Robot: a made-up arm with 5 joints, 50 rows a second.
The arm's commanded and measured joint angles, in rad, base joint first. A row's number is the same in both.
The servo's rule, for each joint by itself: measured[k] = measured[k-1] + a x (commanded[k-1-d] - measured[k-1]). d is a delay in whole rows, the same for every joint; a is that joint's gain. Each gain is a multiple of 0.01, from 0.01 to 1. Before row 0 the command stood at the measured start. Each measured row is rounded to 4 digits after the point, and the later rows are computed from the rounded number. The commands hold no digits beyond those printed.
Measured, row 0:
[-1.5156, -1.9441, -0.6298, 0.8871, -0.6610]
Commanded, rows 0 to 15:
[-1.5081, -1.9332, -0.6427, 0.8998, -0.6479]
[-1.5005, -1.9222, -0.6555, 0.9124, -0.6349]
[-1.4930, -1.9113, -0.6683, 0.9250, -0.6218]
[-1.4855, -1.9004, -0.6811, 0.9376, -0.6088]
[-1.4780, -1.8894, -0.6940, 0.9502, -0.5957]
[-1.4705, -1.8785, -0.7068, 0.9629, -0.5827]
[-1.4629, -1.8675, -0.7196, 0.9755, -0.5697]
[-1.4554, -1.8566, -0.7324, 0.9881, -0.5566]
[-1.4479, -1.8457, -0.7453, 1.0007, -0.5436]
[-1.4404, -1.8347, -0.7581, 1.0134, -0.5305]
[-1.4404, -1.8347, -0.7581, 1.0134, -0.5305]
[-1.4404, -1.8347, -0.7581, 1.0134, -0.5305]
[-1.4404, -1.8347, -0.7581, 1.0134, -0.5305]
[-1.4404, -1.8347, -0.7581, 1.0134, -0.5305]
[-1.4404, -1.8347, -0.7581, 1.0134, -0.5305]
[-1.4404, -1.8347, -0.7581, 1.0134, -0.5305]
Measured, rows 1 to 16:
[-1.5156, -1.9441, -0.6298, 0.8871, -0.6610]
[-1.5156, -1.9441, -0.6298, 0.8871, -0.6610]
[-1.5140, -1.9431, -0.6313, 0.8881, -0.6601]
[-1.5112, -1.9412, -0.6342, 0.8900, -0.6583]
[-1.5074, -1.9385, -0.6383, 0.8928, -0.6557]
[-1.5028, -1.9351, -0.6434, 0.8964, -0.6524]
[-1.4976, -1.9310, -0.6495, 0.9007, -0.6484]
[-1.4919, -1.9263, -0.6564, 0.9057, -0.6438]
[-1.4858, -1.9210, -0.6640, 0.9113, -0.6386]
[-1.4794, -1.9152, -0.6722, 0.9174, -0.6329]
[-1.4728, -1.9089, -0.6810, 0.9241, -0.6266]
[-1.4660, -1.9022, -0.6903, 0.9312, -0.6199]
[-1.4606, -1.8961, -0.6984, 0.9378, -0.6136]
[-1.4564, -1.8906, -0.7056, 0.9438, -0.6078]
[-1.4530, -1.8856, -0.7119, 0.9494, -0.6024]
[-1.4504, -1.8810, -0.7174, 0.9545, -0.5974]
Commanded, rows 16 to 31:
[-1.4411, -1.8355, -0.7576, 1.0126, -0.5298]
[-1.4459, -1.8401, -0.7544, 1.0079, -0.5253]
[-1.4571, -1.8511, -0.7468, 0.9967, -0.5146]
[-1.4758, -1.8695, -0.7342, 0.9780, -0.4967]
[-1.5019, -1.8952, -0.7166, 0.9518, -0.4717]
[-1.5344, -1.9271, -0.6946, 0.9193, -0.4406]
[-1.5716, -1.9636, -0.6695, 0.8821, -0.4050]
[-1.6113, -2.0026, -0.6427, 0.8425, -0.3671]
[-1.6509, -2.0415, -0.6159, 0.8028, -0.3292]
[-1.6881, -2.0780, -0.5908, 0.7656, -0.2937]
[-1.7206, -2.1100, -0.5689, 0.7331, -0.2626]
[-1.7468, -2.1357, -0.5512, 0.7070, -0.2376]
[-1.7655, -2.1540, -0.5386, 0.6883, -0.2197]
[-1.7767, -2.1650, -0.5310, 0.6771, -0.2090]
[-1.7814, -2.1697, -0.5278, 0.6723, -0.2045]
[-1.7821, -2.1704, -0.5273, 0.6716, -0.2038]
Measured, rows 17 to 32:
[-1.4483, -1.8768, -0.7223, 0.9592, -0.5927]
[-1.4466, -1.8730, -0.7266, 0.9635, -0.5883]
[-1.4454, -1.8696, -0.7303, 0.9674, -0.5842]
[-1.4455, -1.8669, -0.7332, 0.9706, -0.5801]
[-1.4479, -1.8655, -0.7348, 0.9727, -0.5755]
[-1.4538, -1.8659, -0.7347, 0.9731, -0.5700]
[-1.4639, -1.8685, -0.7325, 0.9714, -0.5631]
[-1.4787, -1.8738, -0.7280, 0.9672, -0.5545]
[-1.4982, -1.8819, -0.7210, 0.9604, -0.5440]
[-1.5220, -1.8928, -0.7116, 0.9510, -0.5316]
[-1.5491, -1.9062, -0.7001, 0.9391, -0.5174]
[-1.5783, -1.9217, -0.6870, 0.9252, -0.5017]
[-1.6082, -1.9386, -0.6728, 0.9098, -0.4850]
[-1.6373, -1.9563, -0.6582, 0.8936, -0.4677]
[-1.6642, -1.9741, -0.6438, 0.8772, -0.4503]
[-1.6878, -1.9913, -0.6303, 0.8612, -0.4334]

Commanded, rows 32 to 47:
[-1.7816, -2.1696, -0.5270, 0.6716, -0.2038]
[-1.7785, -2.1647, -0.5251, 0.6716, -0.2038]
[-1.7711, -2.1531, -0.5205, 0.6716, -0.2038]
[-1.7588, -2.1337, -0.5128, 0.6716, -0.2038]
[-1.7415, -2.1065, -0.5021, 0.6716, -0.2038]
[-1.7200, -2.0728, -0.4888, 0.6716, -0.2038]
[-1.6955, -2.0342, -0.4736, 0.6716, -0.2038]
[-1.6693, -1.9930, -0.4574, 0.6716, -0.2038]
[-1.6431, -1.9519, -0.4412, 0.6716, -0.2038]
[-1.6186, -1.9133, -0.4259, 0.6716, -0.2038]
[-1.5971, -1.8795, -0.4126, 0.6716, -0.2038]
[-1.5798, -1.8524, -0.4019, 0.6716, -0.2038]
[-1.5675, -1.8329, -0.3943, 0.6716, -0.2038]
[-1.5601, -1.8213, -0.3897, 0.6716, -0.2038]
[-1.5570, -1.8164, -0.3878, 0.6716, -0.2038]
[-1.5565, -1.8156, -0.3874, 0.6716, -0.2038]
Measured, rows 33 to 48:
[-1.7075, -2.0074, -0.6180, 0.8461, -0.4174]
[-1.7232, -2.0221, -0.6071, 0.8321, -0.4024]
[-1.7355, -2.0354, -0.5975, 0.8193, -0.3885]
[-1.7445, -2.0470, -0.5888, 0.8075, -0.3756]
[-1.7501, -2.0565, -0.5806, 0.7966, -0.3636]
[-1.7519, -2.0634, -0.5725, 0.7866, -0.3524]
[-1.7497, -2.0673, -0.5641, 0.7774, -0.3420]
[-1.7435, -2.0678, -0.5551, 0.7689, -0.3323]
[-1.7334, -2.0648, -0.5453, 0.7611, -0.3233]
[-1.7199, -2.0583, -0.5348, 0.7539, -0.3149]
[-1.7038, -2.0487, -0.5236, 0.7473, -0.3071]
[-1.6859, -2.0365, -0.5119, 0.7412, -0.2999]
[-1.6673, -2.0224, -0.5000, 0.7356, -0.2932]
[-1.6489, -2.0071, -0.4882, 0.7305, -0.2869]
[-1.6318, -1.9914, -0.4769, 0.7258, -0.2811]
[-1.6167, -1.9761, -0.4664, 0.7215, -0.2757]

